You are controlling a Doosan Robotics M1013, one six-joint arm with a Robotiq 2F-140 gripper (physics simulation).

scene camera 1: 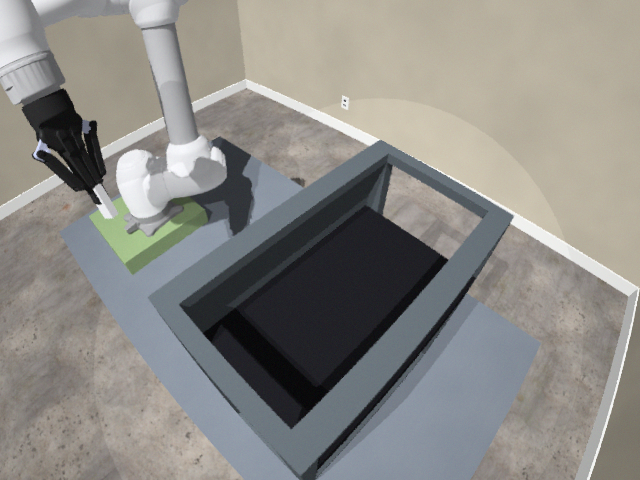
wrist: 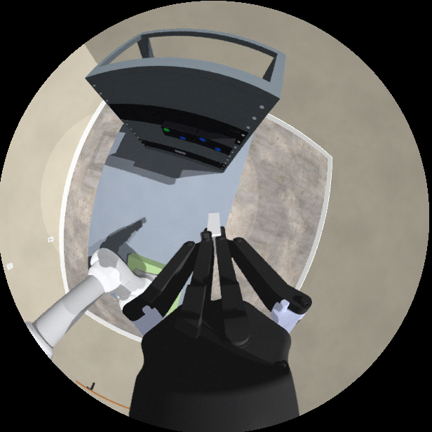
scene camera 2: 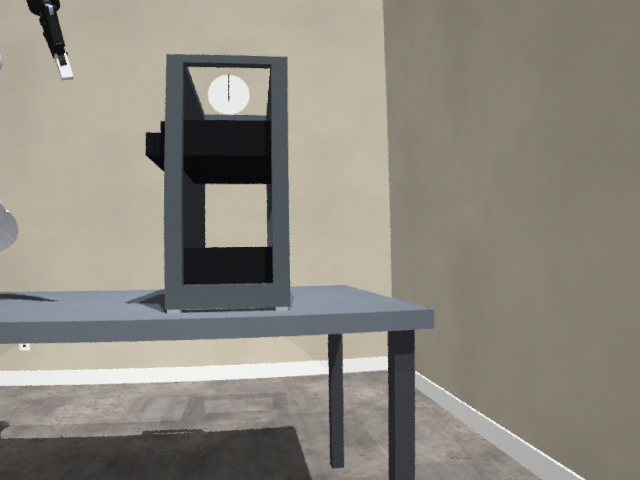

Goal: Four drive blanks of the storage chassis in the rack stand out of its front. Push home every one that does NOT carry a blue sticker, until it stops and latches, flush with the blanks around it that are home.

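Pixels of known places: gripper, fingertip midpoint: [scene camera 1: 111, 216] [scene camera 2: 67, 78]; arm's base at its link origin: [scene camera 1: 153, 214].
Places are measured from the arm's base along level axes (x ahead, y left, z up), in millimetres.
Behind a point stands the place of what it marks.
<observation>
The grey rack [scene camera 1: 268, 229] {z 553, x 777, y -162 mm} [scene camera 2: 174, 180] {z 244, x 738, y -353 mm} [wrist: 185, 63] stands on the table and holds the black storage chassis [scene camera 1: 341, 294] {z 398, x 884, y -112 mm} [scene camera 2: 227, 138] {z 352, x 863, y -345 mm}. Drive blanks [scene camera 2: 154, 143] {z 341, x 690, y -309 mm} [wrist: 181, 128] stand out of its front. In the wrist view a green mark [wrist: 166, 130] and several blue marks [wrist: 202, 139] show on the dark front; which blank each mark belongs to is too small to tell surely. My gripper [scene camera 1: 98, 191] [scene camera 2: 62, 57] [wrist: 214, 220] is shut, with a pale block-shaped tip at its fingers. It is in the air in front of the rack, well apart from the blanks.
A second dark unit [scene camera 2: 227, 266] {z 41, x 862, y -340 mm} sits low in the rack. The arm's base stands on a green block [scene camera 1: 133, 260] {z -5, x 111, y -190 mm} [wrist: 142, 262] on the blue-grey table [scene camera 1: 465, 403] {z -65, x 1269, y 20 mm} [scene camera 2: 361, 305] {z -65, x 1189, y -392 mm} [wrist: 185, 200]. The rack's posts frame its open sides.
</observation>
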